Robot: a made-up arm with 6 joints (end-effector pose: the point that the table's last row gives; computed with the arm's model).
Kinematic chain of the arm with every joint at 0, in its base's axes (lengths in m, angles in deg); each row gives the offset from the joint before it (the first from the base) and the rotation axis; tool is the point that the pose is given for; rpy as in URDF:
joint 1: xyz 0 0.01 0.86 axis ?
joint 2: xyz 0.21 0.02 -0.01 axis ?
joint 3: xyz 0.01 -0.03 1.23 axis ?
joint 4: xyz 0.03 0 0.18 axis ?
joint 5: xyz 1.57 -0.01 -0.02 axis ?
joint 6: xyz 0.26 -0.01 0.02 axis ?
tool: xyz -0.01 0.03 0.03 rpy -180 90 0
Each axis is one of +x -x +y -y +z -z.
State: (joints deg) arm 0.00 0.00 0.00 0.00 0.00 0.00
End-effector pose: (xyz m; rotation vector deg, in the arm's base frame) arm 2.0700 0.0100 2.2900 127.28 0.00 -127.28
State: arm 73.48 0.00 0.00 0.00 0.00 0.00
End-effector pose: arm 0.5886 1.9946 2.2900 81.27 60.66 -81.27
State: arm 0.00 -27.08 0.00 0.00 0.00 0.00
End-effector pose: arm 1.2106 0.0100 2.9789 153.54 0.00 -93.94
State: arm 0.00 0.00 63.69 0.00 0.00 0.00
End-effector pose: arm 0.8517 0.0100 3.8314 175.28 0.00 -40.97
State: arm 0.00 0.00 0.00 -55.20 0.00 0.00
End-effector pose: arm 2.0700 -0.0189 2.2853 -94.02 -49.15 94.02
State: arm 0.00 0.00 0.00 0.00 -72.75 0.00
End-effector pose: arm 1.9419 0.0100 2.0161 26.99 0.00 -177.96
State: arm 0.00 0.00 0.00 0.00 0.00 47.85
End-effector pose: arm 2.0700 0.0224 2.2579 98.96 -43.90 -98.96
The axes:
joint 1: +z
joint 2: +y
joint 3: -y
joint 4: -x
joint 5: -y
joint 6: -x

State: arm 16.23 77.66 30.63 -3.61 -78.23 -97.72
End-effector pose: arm 2.4254 0.6665 -0.1911 24.63 31.30 93.24
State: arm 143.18 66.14 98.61 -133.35 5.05 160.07
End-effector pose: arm -2.2682 1.6731 2.4700 64.57 100.20 -10.05
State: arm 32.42 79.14 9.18 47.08 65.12 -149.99
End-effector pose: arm 1.9263 1.3550 -0.3962 24.23 -90.00 97.06
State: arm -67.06 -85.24 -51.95 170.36 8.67 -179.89
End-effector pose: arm 0.2055 -0.3713 2.1277 -111.31 60.07 64.59
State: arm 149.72 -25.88 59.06 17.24 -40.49 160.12
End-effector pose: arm 0.1950 0.0171 3.7326 143.06 -35.94 52.33
